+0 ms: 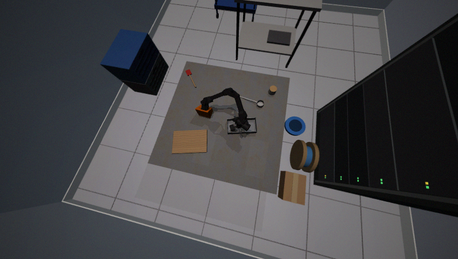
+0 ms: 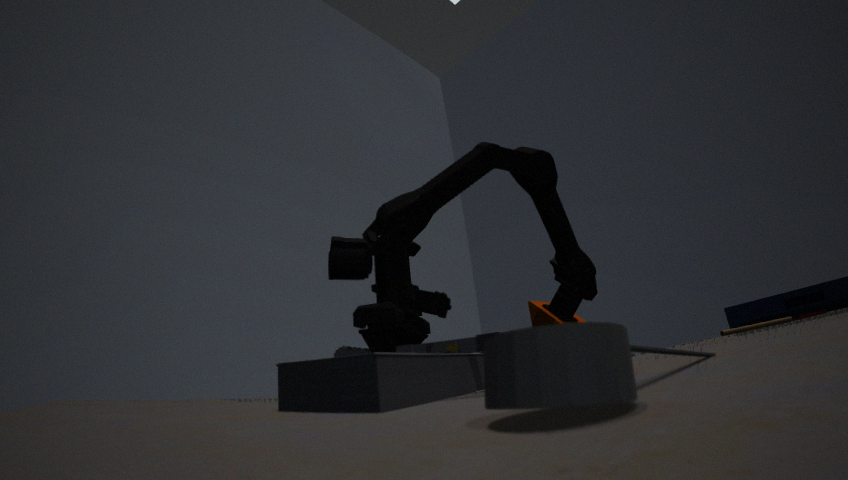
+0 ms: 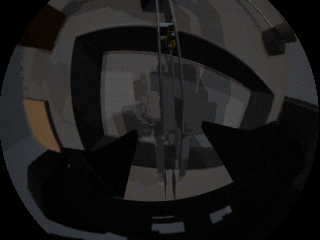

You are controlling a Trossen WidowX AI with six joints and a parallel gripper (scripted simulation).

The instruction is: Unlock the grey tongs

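Right now my gripper tip is 20 mm short of the roasting tin and 30 mm to the right of it. Round my gripper tip: wooden board (450 mm behind, 290 mm to the right, 20 mm below).
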